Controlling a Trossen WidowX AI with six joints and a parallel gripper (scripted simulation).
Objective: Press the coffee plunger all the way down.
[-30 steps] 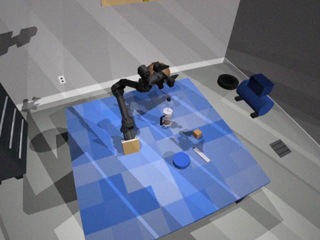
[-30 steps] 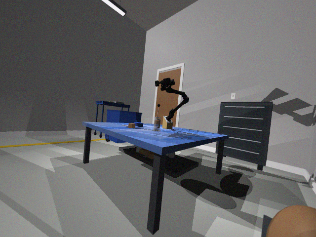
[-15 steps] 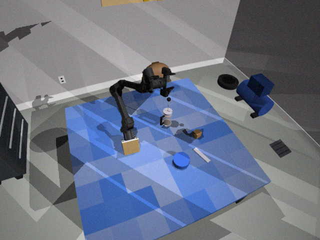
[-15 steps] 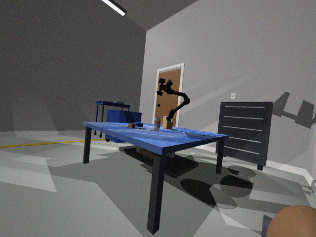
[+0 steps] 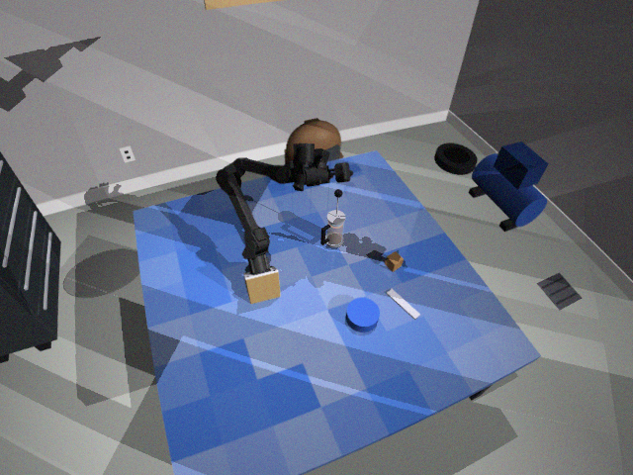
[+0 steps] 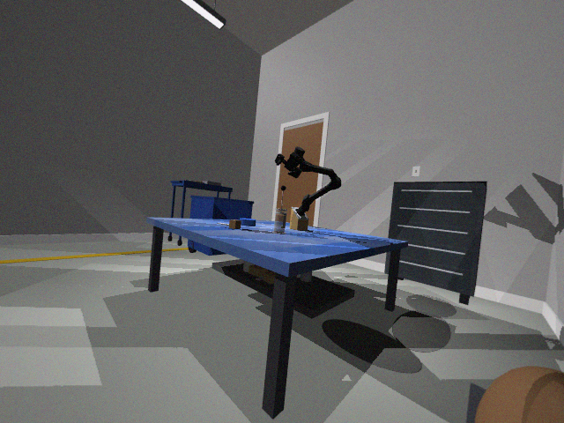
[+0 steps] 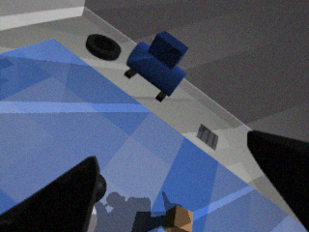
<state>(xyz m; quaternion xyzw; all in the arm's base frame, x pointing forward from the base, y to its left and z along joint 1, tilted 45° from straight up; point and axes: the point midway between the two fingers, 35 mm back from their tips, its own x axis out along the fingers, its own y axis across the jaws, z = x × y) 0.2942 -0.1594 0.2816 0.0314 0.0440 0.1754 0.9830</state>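
Right now my gripper tip is 250 mm above the coffee press, 20 mm to the right of it and 10 mm past it. Round my gripper tip: small brown cube: 360 mm below, 190 mm to the right, 160 mm ahead.
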